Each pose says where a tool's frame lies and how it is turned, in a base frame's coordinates. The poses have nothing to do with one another.
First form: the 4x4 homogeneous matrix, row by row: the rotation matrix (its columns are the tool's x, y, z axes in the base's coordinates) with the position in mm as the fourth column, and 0 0 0 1 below. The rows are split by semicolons.
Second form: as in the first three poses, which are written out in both.
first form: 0.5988 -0.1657 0.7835 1.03; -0.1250 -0.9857 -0.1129 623.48; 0.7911 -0.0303 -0.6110 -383.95; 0 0 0 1
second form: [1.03 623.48 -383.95], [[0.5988 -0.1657 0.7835], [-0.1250 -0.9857 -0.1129], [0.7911 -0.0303 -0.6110]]
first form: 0.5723 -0.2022 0.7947 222.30; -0.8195 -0.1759 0.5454 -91.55; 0.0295 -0.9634 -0.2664 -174.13; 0 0 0 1
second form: [222.30 -91.55 -174.13], [[0.5723 -0.2022 0.7947], [-0.8195 -0.1759 0.5454], [0.0295 -0.9634 -0.2664]]
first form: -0.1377 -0.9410 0.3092 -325.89; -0.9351 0.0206 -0.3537 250.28; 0.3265 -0.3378 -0.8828 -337.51; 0 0 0 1
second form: [-325.89 250.28 -337.51], [[-0.1377 -0.9410 0.3092], [-0.9351 0.0206 -0.3537], [0.3265 -0.3378 -0.8828]]
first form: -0.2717 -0.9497 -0.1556 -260.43; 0.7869 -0.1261 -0.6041 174.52; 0.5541 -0.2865 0.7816 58.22; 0 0 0 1
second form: [-260.43 174.52 58.22], [[-0.2717 -0.9497 -0.1556], [0.7869 -0.1261 -0.6041], [0.5541 -0.2865 0.7816]]
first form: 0.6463 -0.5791 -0.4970 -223.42; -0.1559 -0.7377 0.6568 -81.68; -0.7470 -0.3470 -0.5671 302.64; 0 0 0 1
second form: [-223.42 -81.68 302.64], [[0.6463 -0.5791 -0.4970], [-0.1559 -0.7377 0.6568], [-0.7470 -0.3470 -0.5671]]
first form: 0.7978 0.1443 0.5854 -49.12; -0.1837 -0.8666 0.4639 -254.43; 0.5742 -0.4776 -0.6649 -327.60; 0 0 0 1
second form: [-49.12 -254.43 -327.60], [[0.7978 0.1443 0.5854], [-0.1837 -0.8666 0.4639], [0.5742 -0.4776 -0.6649]]
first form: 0.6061 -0.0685 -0.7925 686.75; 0.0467 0.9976 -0.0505 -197.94; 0.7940 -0.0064 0.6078 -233.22; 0 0 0 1
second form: [686.75 -197.94 -233.22], [[0.6061 -0.0685 -0.7925], [0.0467 0.9976 -0.0505], [0.7940 -0.0064 0.6078]]
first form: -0.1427 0.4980 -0.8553 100.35; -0.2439 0.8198 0.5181 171.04; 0.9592 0.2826 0.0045 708.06; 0 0 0 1
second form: [100.35 171.04 708.06], [[-0.1427 0.4980 -0.8553], [-0.2439 0.8198 0.5181], [0.9592 0.2826 0.0045]]
